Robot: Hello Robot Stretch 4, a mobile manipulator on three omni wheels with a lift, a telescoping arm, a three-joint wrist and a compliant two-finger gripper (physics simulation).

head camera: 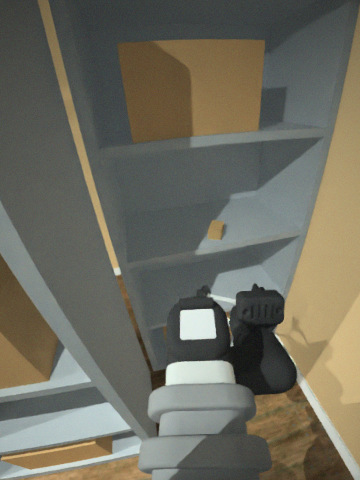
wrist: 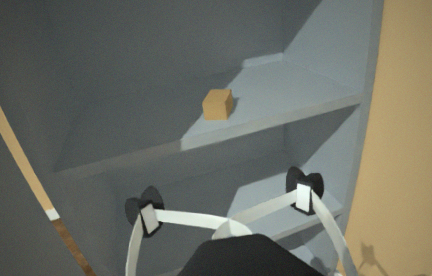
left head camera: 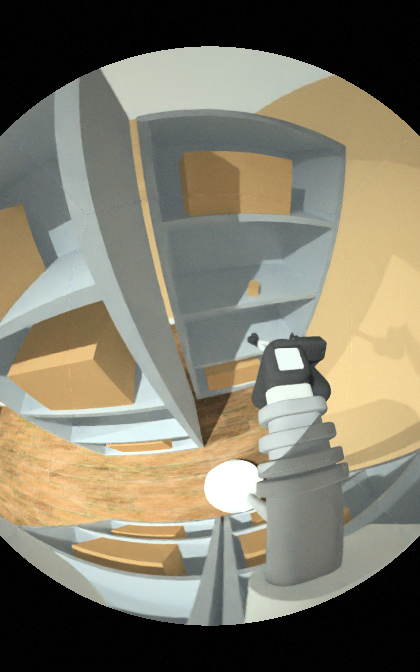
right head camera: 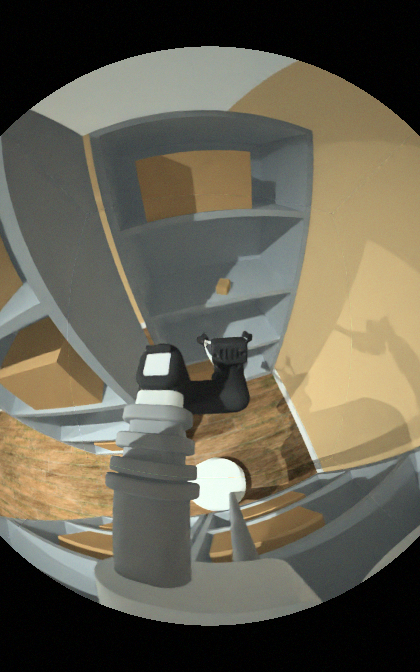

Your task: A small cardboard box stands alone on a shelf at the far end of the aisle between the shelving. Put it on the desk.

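The small cardboard box stands alone on a middle shelf of the grey shelf unit, near the shelf's front edge. My gripper is open, with its two fingertips wide apart and nothing between them. In the wrist view the box appears above the gap between the fingertips, and the gripper is lower than the box's shelf and in front of the unit, apart from the box. The desk does not show in these views.
A large cardboard box stands on the shelf above. Another shelf unit's grey side panel is close on the left. A tan wall is close on the right. More shelving with boxes shows at the bottom of both side head views.
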